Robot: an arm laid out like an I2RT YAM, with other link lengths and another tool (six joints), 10 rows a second.
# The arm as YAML. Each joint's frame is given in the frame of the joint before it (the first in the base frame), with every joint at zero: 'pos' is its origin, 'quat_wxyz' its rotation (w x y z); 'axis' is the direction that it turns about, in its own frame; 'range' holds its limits. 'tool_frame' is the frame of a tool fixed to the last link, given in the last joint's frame.
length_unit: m
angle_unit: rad
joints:
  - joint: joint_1
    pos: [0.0, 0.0, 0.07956]
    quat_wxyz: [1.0, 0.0, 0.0, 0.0]
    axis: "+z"
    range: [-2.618, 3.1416]
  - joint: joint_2
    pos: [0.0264, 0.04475, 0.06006]
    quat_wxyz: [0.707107, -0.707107, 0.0, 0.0]
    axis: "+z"
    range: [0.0, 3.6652]
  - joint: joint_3
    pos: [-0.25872, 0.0, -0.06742]
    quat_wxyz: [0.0, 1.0, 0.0, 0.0]
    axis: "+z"
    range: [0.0, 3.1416]
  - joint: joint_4
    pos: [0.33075, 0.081, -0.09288]
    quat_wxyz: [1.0, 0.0, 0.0, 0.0]
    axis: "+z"
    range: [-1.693, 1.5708]
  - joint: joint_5
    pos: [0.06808, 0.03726, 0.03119]
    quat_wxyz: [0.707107, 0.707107, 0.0, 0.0]
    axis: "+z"
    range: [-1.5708, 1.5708]
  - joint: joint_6
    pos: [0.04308, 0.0, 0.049]
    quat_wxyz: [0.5, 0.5, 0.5, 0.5]
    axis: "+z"
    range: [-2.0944, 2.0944]
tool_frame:
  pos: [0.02, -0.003, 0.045]
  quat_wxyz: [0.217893, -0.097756, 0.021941, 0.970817]
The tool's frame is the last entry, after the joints.
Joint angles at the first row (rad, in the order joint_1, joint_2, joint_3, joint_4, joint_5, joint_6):
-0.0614 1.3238 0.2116 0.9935 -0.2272 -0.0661
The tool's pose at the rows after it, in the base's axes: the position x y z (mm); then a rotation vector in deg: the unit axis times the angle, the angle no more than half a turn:
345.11, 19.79, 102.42, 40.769, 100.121, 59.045
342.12, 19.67, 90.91, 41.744, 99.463, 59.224
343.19, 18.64, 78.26, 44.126, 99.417, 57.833
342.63, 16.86, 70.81, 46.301, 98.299, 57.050
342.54, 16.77, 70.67, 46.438, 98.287, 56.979
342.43, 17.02, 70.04, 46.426, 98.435, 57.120
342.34, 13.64, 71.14, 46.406, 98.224, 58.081
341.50, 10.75, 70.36, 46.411, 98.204, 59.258
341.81, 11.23, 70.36, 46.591, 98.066, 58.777
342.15, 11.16, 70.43, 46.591, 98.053, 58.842
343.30, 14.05, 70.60, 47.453, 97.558, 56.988
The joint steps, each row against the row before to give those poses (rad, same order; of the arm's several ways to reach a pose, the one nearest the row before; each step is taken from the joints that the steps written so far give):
0.0085 0.0496 0.0198 0.0449 0.0176 0.0004
0.0030 0.0657 -0.0059 0.0741 0.0138 0.0138
0.0079 0.0767 0.0152 0.0414 0.0406 0.0065
0.0049 0.0486 0.0064 0.0392 0.0380 0.0164
0.0003 -0.0003 -0.0001 -0.0013 0.0021 0.0006
0.0000 0.0021 0.0000 0.0004 -0.0028 0.0008
-0.0163 -0.0075 -0.0036 0.0005 -0.0247 0.0091
-0.0160 0.0007 -0.0045 0.0070 -0.0281 0.0109
0.0047 0.0021 0.0020 -0.0001 0.0121 -0.0024
-0.0004 0.0009 0.0012 0.0001 -0.0009 0.0007
0.0222 0.0053 0.0079 -0.0056 0.0518 -0.0075

